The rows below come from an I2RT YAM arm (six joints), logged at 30 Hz.
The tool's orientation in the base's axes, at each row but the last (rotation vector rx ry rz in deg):
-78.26, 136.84, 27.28
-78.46, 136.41, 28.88
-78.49, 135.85, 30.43
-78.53, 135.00, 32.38
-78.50, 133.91, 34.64
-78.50, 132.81, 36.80
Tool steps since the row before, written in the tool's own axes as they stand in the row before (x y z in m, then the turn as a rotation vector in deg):
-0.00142, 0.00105, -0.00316, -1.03, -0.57, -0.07
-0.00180, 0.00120, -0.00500, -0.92, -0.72, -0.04
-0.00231, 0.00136, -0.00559, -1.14, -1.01, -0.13
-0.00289, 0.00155, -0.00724, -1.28, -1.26, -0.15
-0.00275, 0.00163, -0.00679, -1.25, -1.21, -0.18
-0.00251, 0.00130, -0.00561, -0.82, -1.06, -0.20
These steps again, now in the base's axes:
-0.00065, 0.00015, 0.00356, 0.98, 0.47, 0.46
-0.00080, -0.00042, 0.00537, 1.06, 0.33, 0.37
-0.00073, -0.00035, 0.00615, 1.41, 0.32, 0.51
-0.00076, -0.00083, 0.00787, 1.69, 0.30, 0.55
-0.00080, -0.00090, 0.00741, 1.63, 0.28, 0.57
-0.00047, -0.00077, 0.00622, 1.30, 0.03, 0.39

